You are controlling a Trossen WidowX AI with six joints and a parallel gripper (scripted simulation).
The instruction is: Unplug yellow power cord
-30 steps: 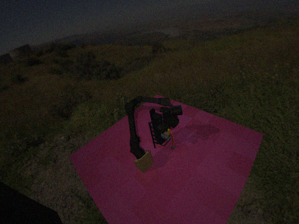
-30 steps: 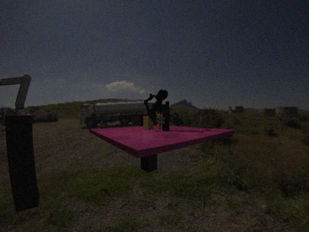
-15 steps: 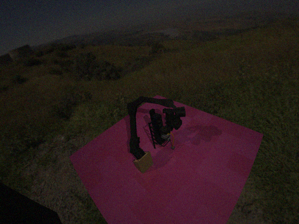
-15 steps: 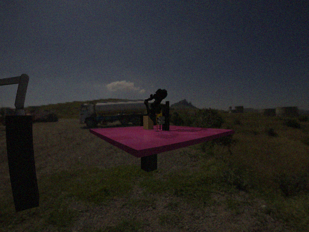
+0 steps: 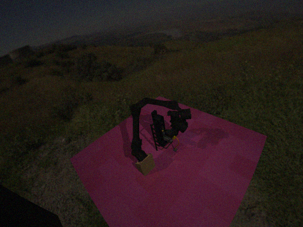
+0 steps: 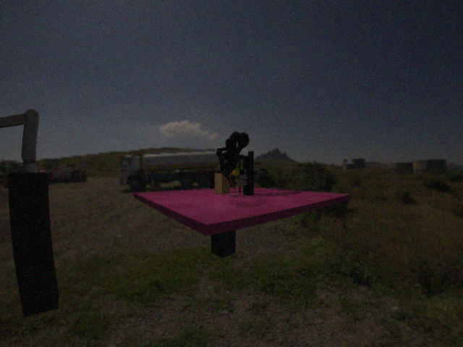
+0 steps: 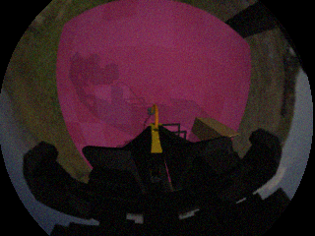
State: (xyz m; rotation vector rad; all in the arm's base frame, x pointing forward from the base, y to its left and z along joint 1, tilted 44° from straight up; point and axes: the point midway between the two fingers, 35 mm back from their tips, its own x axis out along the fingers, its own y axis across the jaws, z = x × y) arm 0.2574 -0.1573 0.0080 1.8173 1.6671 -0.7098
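Now: the yellow plug 50 mm to the left of my gripper tip and 10 mm below it.
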